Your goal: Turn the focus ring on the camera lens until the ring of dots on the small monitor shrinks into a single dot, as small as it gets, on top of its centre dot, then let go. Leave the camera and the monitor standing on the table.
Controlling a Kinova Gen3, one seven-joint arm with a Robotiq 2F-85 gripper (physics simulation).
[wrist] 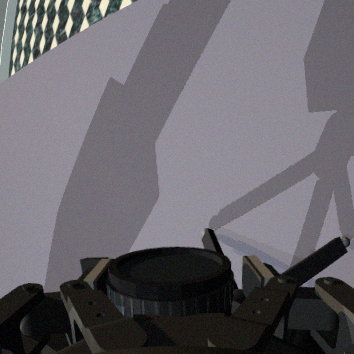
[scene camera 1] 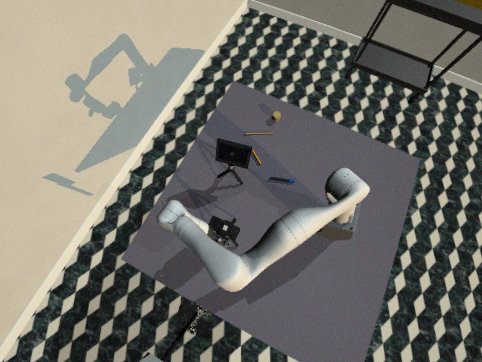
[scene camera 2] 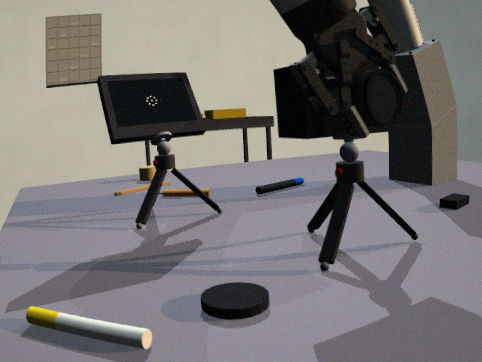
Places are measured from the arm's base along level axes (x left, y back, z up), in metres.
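Pixels of known places: gripper, fingertip midpoint: (wrist: 178, 273) (scene camera 1: 222, 241) (scene camera 2: 383, 113); arm's base, origin of the base link: (scene camera 2: 404, 48).
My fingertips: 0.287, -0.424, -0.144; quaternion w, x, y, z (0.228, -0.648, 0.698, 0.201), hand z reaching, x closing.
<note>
For each thing: its top centre in the pictures, then the offset to it from my fingertips, as dx, dy, dz.
- small monitor, middle of its top: (scene camera 2: 146, 72) (scene camera 1: 233, 146) -0.430, -0.118, +0.089
- black disc, middle of its top: (scene camera 2: 234, 294) +0.000, -0.195, -0.152
- white-yellow marker, middle of its top: (scene camera 2: 81, 318) -0.008, -0.332, -0.146
- blue-ended marker, middle of its top: (scene camera 2: 281, 181) (scene camera 1: 282, 179) -0.446, +0.172, -0.146
- small cylinder, middle of its top: (scene camera 2: 147, 166) (scene camera 1: 276, 114) -0.832, +0.004, -0.127
- small black block, middle of its top: (wrist: 91, 269) (scene camera 2: 454, 197) -0.076, +0.290, -0.147
The black camera (scene camera 1: 223, 227) (scene camera 2: 292, 102) stands on its small tripod (scene camera 2: 350, 172). Its lens (scene camera 2: 384, 98) (wrist: 170, 287), with a ribbed focus ring, points away from the camera body. My gripper (scene camera 2: 379, 104) (wrist: 178, 273) is open around the lens, one finger on each side, with a gap visible on both sides in the wrist view. In scene camera 1 the arm partly hides it. The small monitor (scene camera 1: 233, 153) (scene camera 2: 150, 102) stands upright on its own tripod. Its screen shows a small ring of separate white dots around a centre dot.
A black disc (scene camera 2: 235, 300) and a white-yellow marker (scene camera 2: 95, 327) lie in front of the tripods. A blue-ended marker (scene camera 1: 281, 179) (scene camera 2: 280, 185), orange sticks (scene camera 1: 256, 157) (scene camera 1: 258, 133) and a small cylinder (scene camera 1: 276, 116) (scene camera 2: 146, 173) are farther back. A small black block (scene camera 2: 454, 201) lies at right.
</note>
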